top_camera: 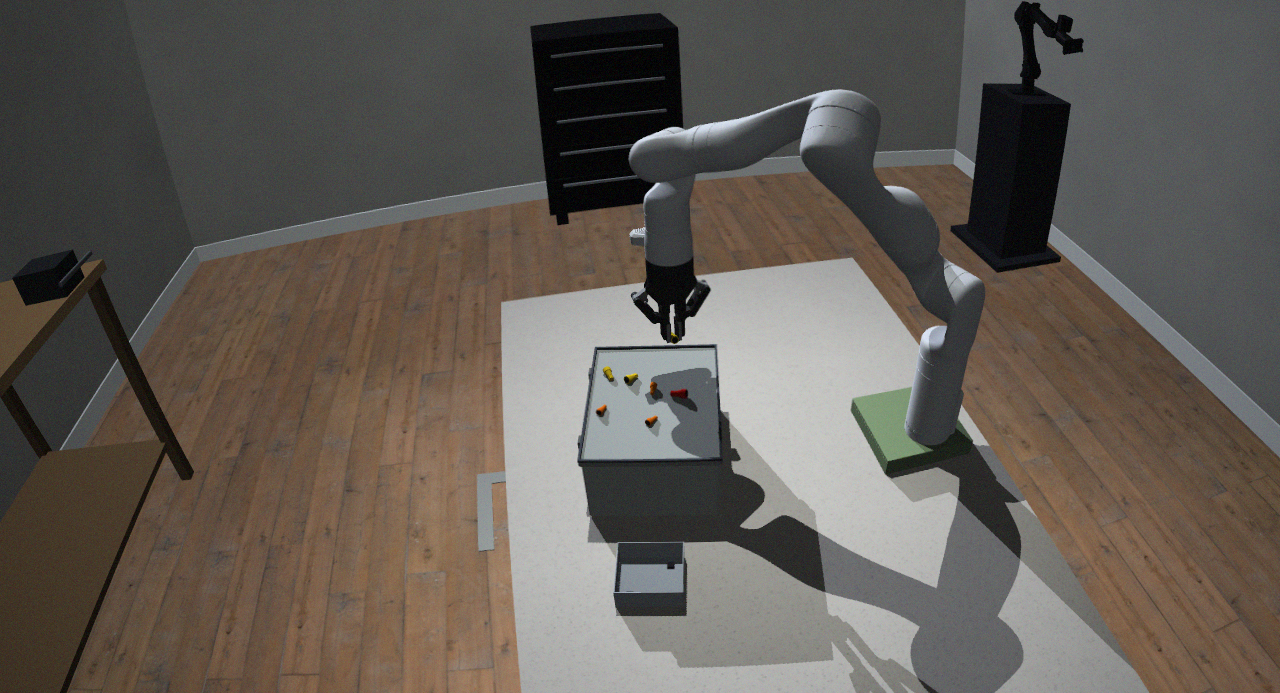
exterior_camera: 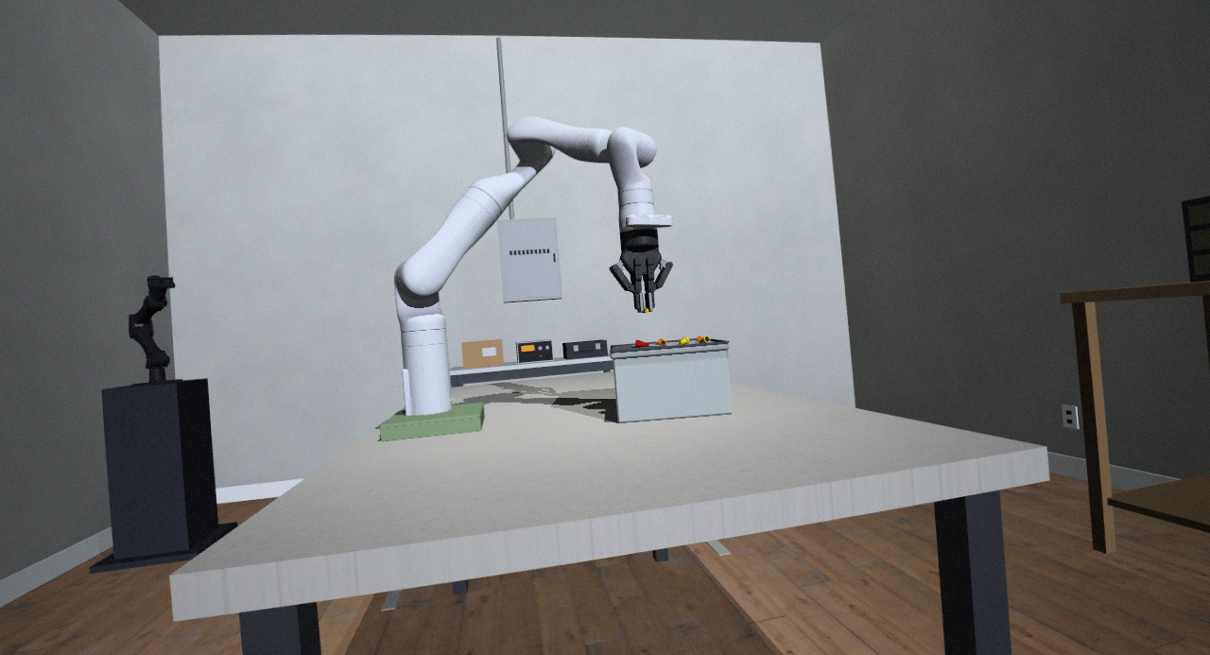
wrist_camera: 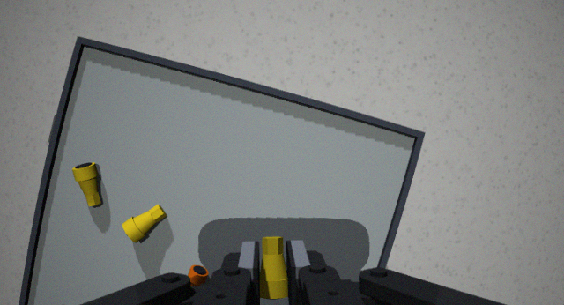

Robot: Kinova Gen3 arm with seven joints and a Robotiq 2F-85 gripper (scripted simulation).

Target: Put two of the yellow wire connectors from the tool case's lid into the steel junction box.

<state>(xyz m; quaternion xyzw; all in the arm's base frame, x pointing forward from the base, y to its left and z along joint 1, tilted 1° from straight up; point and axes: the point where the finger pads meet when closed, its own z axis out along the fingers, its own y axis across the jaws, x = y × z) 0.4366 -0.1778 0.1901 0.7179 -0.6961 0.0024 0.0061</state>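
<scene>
Now: the red connector 80 mm below my hand, 60 mm to the left of it and 10 mm ahead of it. Round my hand: tool case (130 mm below, 60 mm to the left, 50 mm ahead).
</scene>
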